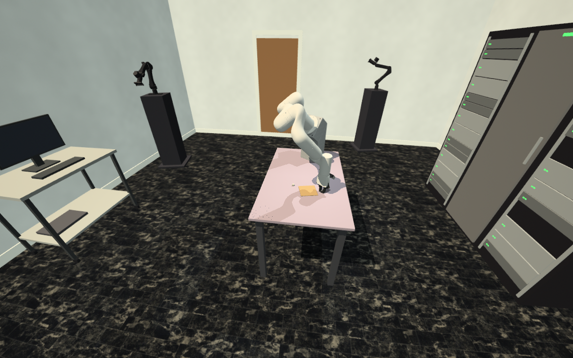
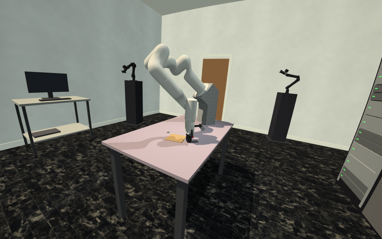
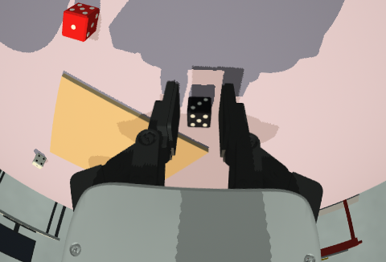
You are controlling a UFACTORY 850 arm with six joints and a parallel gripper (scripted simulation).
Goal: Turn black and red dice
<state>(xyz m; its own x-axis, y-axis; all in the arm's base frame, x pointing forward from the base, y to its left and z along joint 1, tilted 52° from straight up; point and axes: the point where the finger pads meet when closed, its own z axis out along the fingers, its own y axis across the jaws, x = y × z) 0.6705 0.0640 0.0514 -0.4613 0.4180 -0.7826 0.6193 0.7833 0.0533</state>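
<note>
My gripper is now 10 mm to the left of the black die and 10 mm above it. From my hand the other things lie so: mat 30 mm behind, 110 mm to the right, 20 mm below; then red die 90 mm behind, 10 mm to the left, 10 mm below; then white die 110 mm behind, 230 mm to the right, 10 mm below.
</note>
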